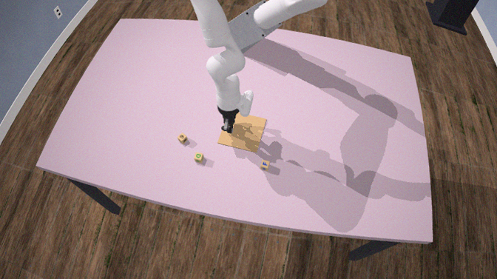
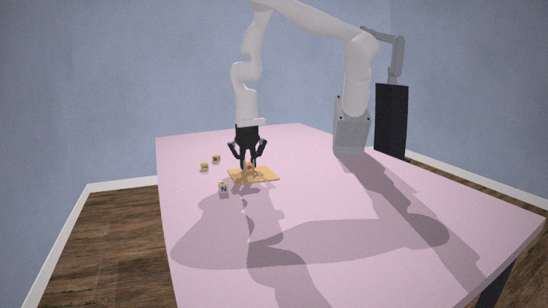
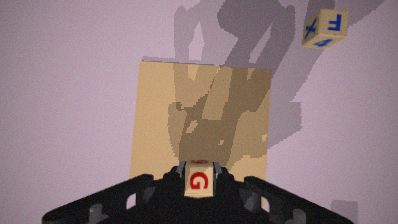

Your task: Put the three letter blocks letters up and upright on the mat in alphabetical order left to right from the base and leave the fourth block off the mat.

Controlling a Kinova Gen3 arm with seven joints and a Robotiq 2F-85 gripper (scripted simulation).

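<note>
My gripper is now 40 mm to the right of the tan mat and 20 mm above it. The rest, counted from my hand: blue N block (120 mm ahead, 140 mm to the left, 10 mm below); then green D block (140 mm ahead, 80 mm to the right, 10 mm below).
</note>
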